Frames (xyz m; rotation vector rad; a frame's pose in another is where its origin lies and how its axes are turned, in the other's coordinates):
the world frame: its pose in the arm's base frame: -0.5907 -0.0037 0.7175 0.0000 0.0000 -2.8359
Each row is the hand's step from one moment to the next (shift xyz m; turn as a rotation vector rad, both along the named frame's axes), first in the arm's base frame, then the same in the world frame.
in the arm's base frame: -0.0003 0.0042 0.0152 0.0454 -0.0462 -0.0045
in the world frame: -0.0010 -0.0041 0.0152 -0.0294 0.0577 -0.0045
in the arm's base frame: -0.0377 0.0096 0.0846 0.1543 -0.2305 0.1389
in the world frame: 0.0331 -0.0205 0.0846 -0.0778 0.2663 0.1389
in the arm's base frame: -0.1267 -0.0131 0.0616 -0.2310 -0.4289 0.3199
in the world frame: 0.1248 -0.0256 0.0616 0.3494 0.3395 0.3199
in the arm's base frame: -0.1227 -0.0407 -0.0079 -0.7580 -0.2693 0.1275
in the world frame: 0.1293 0.0019 -0.0079 0.8039 0.0287 0.1275
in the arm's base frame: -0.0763 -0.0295 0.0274 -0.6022 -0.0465 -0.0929
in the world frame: 0.0816 0.0052 0.0274 0.5883 -0.1369 -0.0929
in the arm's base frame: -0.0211 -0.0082 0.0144 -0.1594 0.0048 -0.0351
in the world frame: 0.0226 0.0015 0.0144 0.1506 -0.0525 -0.0351
